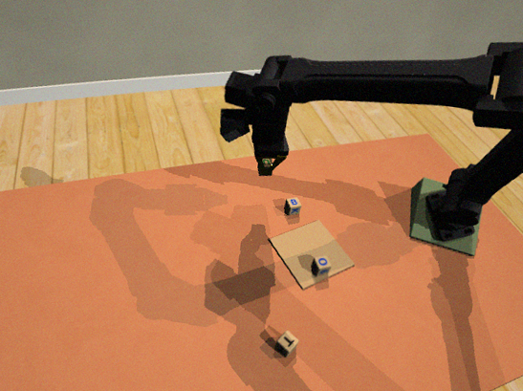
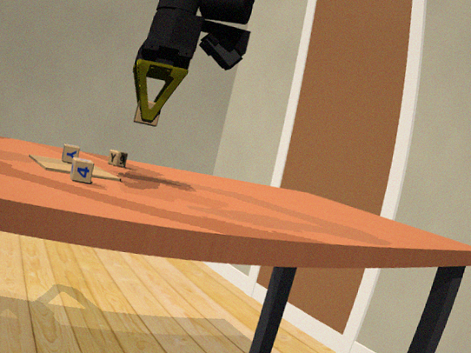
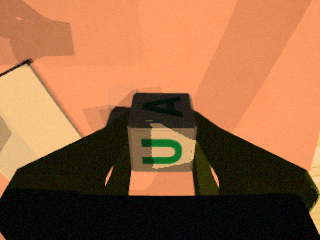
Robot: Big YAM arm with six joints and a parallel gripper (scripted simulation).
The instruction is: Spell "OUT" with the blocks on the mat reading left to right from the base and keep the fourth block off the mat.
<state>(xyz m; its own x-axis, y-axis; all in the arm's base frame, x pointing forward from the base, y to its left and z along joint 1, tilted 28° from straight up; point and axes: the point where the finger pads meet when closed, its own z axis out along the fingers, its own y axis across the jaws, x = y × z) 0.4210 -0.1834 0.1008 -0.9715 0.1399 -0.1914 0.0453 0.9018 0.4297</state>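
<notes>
My gripper is now 90 mm past the tan mat, 170 mm to the right of it and 110 mm above it. From my hand the other things lie so: O block 90 mm behind, 220 mm to the left, 90 mm below; then wooden block 70 mm behind, 40 mm to the left, 90 mm below.
</notes>
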